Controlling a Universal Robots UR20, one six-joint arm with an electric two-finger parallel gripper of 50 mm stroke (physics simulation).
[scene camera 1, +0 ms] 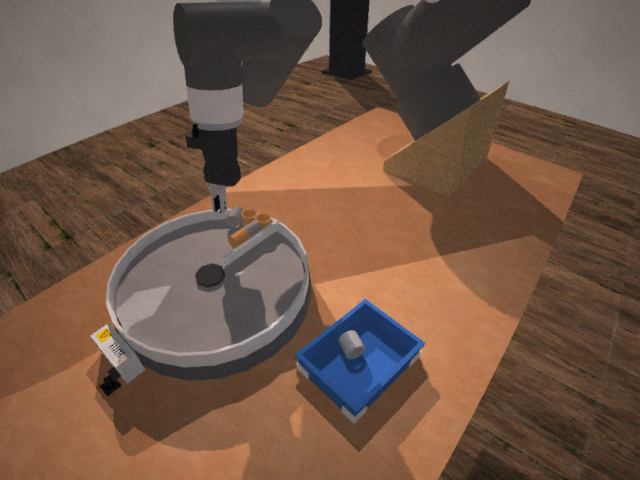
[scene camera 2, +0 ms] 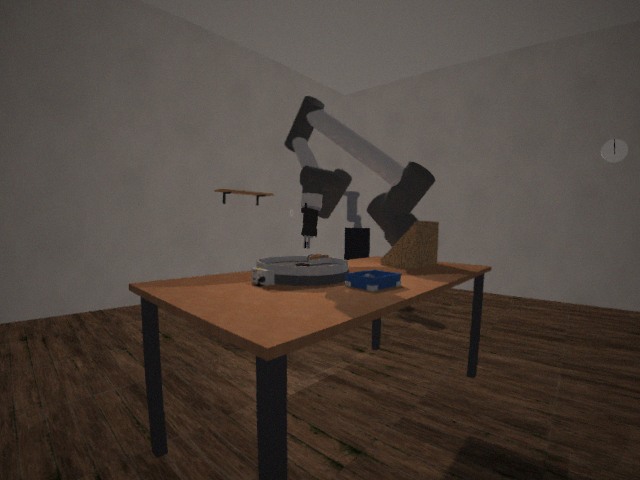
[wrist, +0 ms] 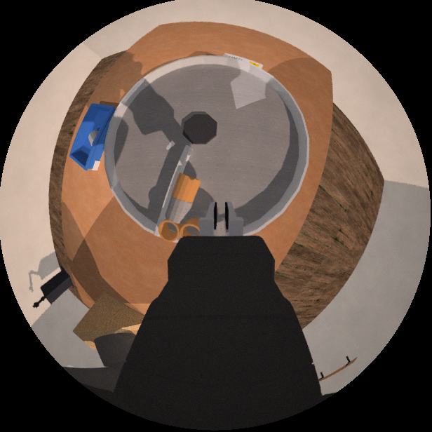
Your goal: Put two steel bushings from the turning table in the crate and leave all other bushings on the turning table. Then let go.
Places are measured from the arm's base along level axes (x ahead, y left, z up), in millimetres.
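Pixels of known places: gripper, between the fingertips: [scene camera 1: 220,210] [scene camera 2: 306,248]; arm's base, origin of its link: [scene camera 1: 447,120].
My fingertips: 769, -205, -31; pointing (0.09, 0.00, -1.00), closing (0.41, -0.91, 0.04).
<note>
Ahead of a thing's pixels: the offset from my fingertips to its top centre, as dx, dy, dz. "*": to the spot under its first point.
One steel bushing {+41, +408, -81} [scene camera 1: 352,344] [wrist: 93,136] lies in the blue crate {+51, +435, -74} [scene camera 1: 395,326] [scene camera 2: 379,283]. On the turning table [scene camera 1: 206,359] [scene camera 2: 310,279] [wrist: 245,165], a steel bushing {-46, -10, -33} [scene camera 1: 234,217] lies at the far rim; the fingers largely hide it in the wrist view. Another steel bushing {-34, +62, -33} [scene camera 1: 252,227] [wrist: 179,209] lies along the guide bar, end to end with an orange bushing {+4, +62, -33} [scene camera 1: 239,238] [wrist: 186,188]. Two orange bushings {-63, +25, -33} [scene camera 1: 249,214] {-72, +62, -33} [scene camera 1: 263,219] [wrist: 169,230] [wrist: 190,230] stand upright by the rim. My gripper [scene camera 1: 219,210] [scene camera 2: 307,246] [wrist: 220,210] is open a little and empty, above the far rim beside the first-named table bushing.
The guide bar {* -4, +89, -54} [scene camera 1: 250,243] [wrist: 172,185] runs inward from the rim. A dark hub {+112, +86, -64} [scene camera 1: 209,275] [wrist: 200,127] sits at the turning table's middle. A white box {* +349, +112, -66} [scene camera 1: 117,353] is at its near left side. The wedge-shaped arm base [scene camera 1: 449,149] [scene camera 2: 416,245] stands at the back right.
</note>
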